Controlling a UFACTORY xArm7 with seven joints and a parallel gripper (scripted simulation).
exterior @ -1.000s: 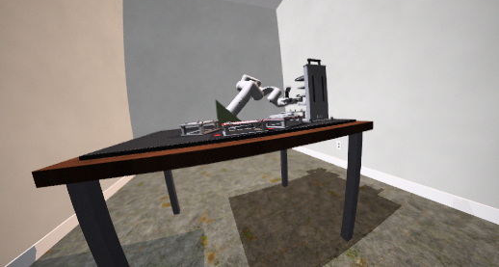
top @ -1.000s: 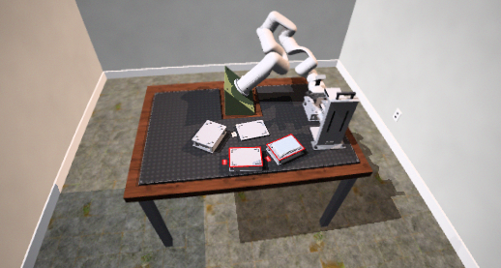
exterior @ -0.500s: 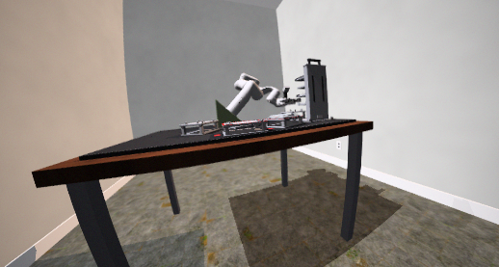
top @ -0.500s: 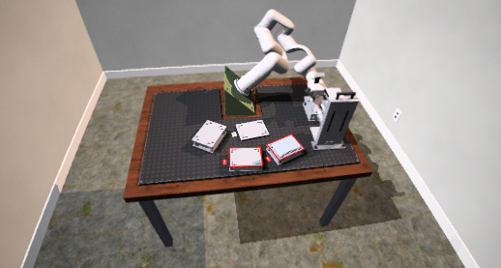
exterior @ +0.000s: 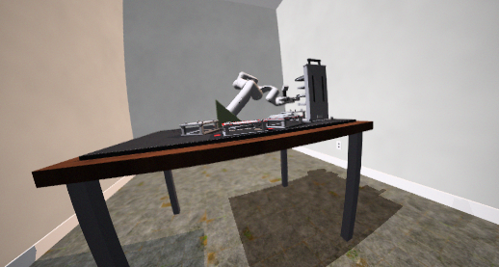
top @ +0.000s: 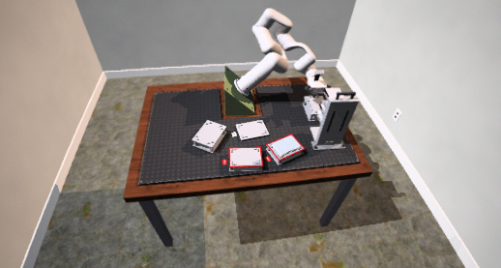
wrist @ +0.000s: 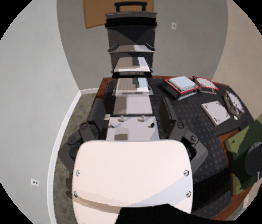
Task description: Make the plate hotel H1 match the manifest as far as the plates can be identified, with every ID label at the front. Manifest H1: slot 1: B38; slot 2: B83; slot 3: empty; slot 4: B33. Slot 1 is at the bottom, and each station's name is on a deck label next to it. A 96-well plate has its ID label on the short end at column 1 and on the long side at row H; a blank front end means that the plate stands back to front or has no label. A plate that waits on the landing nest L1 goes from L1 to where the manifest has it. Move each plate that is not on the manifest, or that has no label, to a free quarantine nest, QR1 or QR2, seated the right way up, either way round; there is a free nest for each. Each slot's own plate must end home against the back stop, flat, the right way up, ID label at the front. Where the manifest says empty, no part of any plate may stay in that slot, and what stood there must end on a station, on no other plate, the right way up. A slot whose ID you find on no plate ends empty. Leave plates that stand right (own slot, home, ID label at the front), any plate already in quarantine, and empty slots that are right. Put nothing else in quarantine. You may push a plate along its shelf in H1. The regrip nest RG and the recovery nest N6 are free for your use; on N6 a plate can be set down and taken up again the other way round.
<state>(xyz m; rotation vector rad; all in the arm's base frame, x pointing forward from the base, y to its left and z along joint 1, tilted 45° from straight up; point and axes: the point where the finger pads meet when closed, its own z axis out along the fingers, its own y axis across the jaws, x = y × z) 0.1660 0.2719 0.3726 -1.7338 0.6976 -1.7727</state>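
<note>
The plate lies 150 mm ahead of my hand, 10 mm to the left of it and 110 mm above it. From my hand the other things lie so: H1 deck label: 100 mm ahead, 100 mm to the left, 150 mm below; QR1 deck label: 330 mm ahead, 340 mm to the right, 150 mm below.
</note>
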